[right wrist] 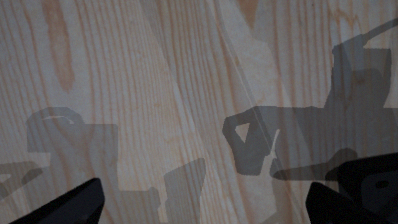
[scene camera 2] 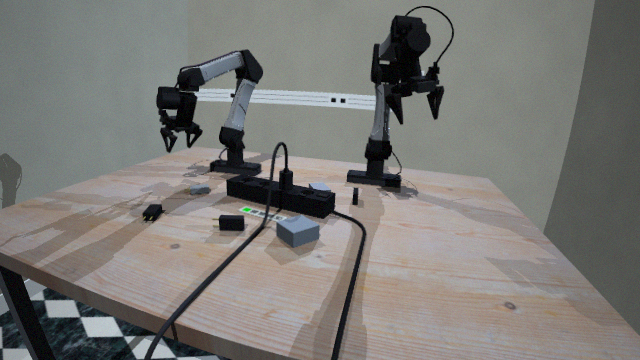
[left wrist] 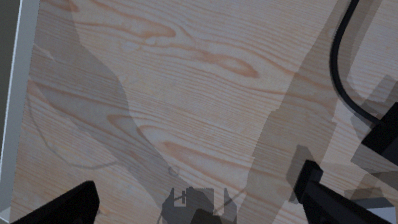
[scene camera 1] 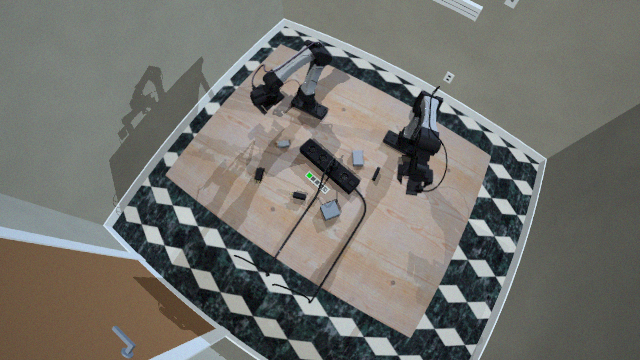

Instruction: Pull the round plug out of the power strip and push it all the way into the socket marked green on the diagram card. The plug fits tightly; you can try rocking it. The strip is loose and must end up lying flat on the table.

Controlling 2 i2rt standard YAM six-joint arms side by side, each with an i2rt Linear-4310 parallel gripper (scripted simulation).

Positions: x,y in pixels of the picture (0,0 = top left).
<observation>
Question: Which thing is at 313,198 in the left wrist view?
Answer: My left gripper.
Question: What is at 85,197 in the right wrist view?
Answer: My right gripper.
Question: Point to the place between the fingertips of my left gripper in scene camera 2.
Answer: At 419,121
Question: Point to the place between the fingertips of my right gripper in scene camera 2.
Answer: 178,149
</observation>
